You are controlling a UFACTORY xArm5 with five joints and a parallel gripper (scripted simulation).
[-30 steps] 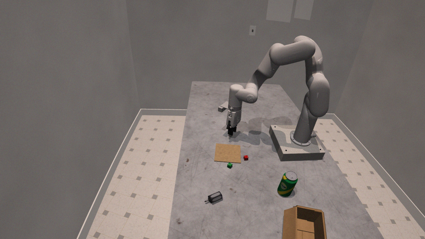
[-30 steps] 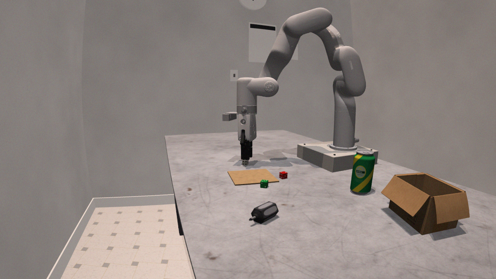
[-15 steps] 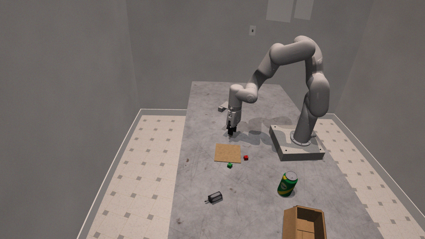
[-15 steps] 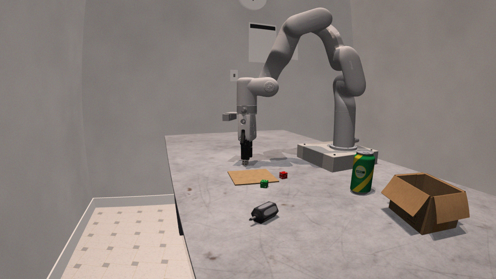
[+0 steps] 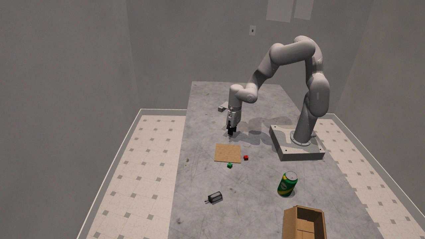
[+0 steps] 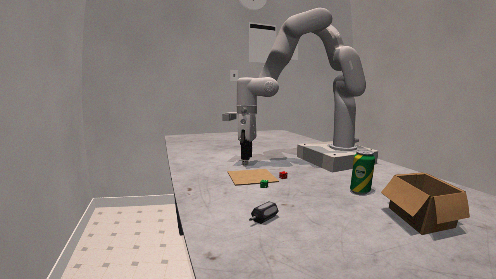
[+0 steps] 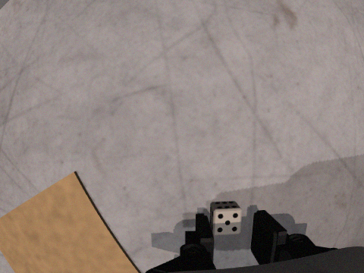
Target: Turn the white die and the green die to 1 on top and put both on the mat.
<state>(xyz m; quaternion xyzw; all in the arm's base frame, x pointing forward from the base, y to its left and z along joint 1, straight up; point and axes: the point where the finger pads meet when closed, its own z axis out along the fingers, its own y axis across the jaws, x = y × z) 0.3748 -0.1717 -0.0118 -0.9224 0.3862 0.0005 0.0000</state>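
My hand is 40 mm above the white die. From my hand the other things lie so: tan mat (60 mm ahead, 140 mm to the left, 40 mm below); then green die (80 mm ahead, 240 mm to the left, 40 mm below); then red die (20 mm behind, 200 mm to the left, 40 mm below).
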